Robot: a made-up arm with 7 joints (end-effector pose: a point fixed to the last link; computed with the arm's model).
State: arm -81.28 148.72 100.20 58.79 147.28 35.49 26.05
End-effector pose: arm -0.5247 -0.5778 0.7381 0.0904 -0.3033 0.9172 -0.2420
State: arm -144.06 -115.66 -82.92 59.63 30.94 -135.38 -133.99
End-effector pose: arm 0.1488 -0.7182 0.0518 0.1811 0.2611 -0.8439 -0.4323
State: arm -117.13 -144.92 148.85 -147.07 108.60 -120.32 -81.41
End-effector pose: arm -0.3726 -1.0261 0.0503 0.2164 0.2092 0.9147 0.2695
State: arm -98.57 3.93 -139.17 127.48 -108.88 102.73 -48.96
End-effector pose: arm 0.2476 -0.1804 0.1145 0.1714 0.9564 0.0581 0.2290
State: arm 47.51 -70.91 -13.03 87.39 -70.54 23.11 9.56
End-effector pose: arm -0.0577 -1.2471 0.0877 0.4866 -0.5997 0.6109 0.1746
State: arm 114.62 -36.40 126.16 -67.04 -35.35 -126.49 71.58
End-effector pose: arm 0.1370 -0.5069 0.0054 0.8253 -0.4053 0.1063 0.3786
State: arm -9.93 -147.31 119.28 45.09 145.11 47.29 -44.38
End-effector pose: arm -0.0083 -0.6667 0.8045 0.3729 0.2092 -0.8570 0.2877
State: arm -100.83 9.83 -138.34 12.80 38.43 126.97 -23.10
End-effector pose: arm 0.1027 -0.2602 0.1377 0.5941 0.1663 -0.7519 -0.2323
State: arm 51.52 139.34 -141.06 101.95 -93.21 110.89 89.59
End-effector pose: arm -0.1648 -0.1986 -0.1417 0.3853 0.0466 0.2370 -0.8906
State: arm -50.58 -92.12 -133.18 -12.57 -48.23 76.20 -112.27
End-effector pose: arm -0.1177 -0.4298 0.2154 0.0642 -0.4504 -0.5660 -0.6875
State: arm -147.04 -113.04 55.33 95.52 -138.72 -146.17 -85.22
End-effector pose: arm -0.2919 -0.4303 0.2039 0.1500 -0.9269 0.2073 -0.2747
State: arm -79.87 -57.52 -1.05 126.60 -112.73 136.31 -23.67
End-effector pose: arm -0.1098 -0.6563 -0.1132 0.2169 0.5324 0.0936 -0.8128
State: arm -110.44 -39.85 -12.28 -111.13 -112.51 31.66 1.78
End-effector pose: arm 0.1038 -0.5039 0.2288 0.1701 0.5407 -0.4160 0.7111
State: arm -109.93 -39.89 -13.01 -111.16 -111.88 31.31 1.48
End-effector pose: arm 0.0987 -0.5062 0.2293 0.1636 0.5419 -0.4159 0.7118
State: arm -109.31 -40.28 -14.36 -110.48 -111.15 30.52 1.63
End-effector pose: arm 0.0966 -0.5101 0.2344 0.1605 0.5449 -0.4185 0.7087
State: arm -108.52 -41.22 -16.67 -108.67 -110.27 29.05 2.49
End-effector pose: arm 0.0997 -0.5162 0.2463 0.1631 0.5507 -0.4253 0.6994
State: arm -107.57 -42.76 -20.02 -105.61 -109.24 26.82 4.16
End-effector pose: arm 0.1086 -0.5241 0.2660 0.1721 0.5595 -0.4366 0.6832
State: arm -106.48 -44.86 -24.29 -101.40 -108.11 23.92 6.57
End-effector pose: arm 0.1231 -0.5326 0.2924 0.1879 0.5703 -0.4512 0.6602
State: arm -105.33 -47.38 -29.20 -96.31 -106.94 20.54 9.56
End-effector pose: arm 0.1423 -0.5404 0.3233 0.2094 0.5815 -0.4681 0.6316
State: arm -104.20 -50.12 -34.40 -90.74 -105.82 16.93 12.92
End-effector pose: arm 0.1642 -0.5460 0.3556 0.2352 0.5913 -0.4855 0.5995
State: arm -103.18 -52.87 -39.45 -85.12 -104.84 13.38 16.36
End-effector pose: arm 0.1870 -0.5490 0.3863 0.2632 0.5986 -0.5019 0.5660
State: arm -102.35 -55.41 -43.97 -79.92 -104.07 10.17 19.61
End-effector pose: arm 0.2085 -0.5496 0.4128 0.2909 0.6027 -0.5163 0.5344
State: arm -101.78 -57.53 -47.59 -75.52 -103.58 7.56 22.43
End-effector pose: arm 0.2273 -0.5488 0.4335 0.3161 0.6036 -0.5280 0.5069
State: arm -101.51 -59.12 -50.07 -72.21 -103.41 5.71 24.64
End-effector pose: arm 0.2424 -0.5476 0.4479 0.3372 0.6019 -0.5368 0.4855
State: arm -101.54 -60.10 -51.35 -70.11 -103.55 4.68 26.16
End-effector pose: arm 0.2535 -0.5467 0.4562 0.3532 0.5987 -0.5429 0.4713
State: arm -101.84 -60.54 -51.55 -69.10 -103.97 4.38 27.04
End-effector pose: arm 0.2612 -0.5465 0.4596 0.3645 0.5946 -0.5465 0.4637
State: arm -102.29 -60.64 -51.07 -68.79 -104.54 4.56 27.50
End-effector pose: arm 0.2668 -0.5468 0.4600 0.3726 0.5901 -0.5486 0.4604
